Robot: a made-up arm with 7 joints. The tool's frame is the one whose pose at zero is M.
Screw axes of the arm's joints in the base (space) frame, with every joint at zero. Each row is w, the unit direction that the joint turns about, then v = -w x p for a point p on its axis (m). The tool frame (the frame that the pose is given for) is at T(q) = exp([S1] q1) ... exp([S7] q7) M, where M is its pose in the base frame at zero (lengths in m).
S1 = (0, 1, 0, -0.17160, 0.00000, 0.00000)
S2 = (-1, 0, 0, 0.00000, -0.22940, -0.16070)
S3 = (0, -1, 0, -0.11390, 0.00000, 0.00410)
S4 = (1, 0, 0, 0.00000, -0.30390, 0.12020)
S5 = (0, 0, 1, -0.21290, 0.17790, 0.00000)
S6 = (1, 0, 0, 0.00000, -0.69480, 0.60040)
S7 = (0, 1, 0, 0.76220, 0.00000, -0.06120)
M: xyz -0.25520 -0.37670 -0.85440 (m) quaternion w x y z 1 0 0 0
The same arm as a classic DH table. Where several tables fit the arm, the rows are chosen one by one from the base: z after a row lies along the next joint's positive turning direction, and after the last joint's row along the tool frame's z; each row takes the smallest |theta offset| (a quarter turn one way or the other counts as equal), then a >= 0, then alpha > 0; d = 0 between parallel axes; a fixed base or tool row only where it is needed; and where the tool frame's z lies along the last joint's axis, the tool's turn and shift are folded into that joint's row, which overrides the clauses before.
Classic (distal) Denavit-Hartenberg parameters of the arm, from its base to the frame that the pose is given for. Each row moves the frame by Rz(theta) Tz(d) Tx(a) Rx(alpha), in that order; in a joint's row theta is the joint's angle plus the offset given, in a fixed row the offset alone. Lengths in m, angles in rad.
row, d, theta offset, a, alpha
base (fixed), 0.1716, 0, 0, -1.5708
joint 1, -0.1607, -1.5708, 0.0578, 1.5708
joint 2, 0.0041, 0, -0.3433, 1.5708
joint 3, -0.0405, 0, -0.19, 1.5708
joint 4, -0.1738, 1.5708, 0.0927, 1.5708
joint 5, -0.3909, 0, 0.3875, -1.5708
joint 6, 0.1167, 1.5708, 0.0674, -1.5708
joint 7, 0.2237, 1.5708, 0.194, -1.5708
tool (fixed), -0.0922, 3.1416, 0, 0

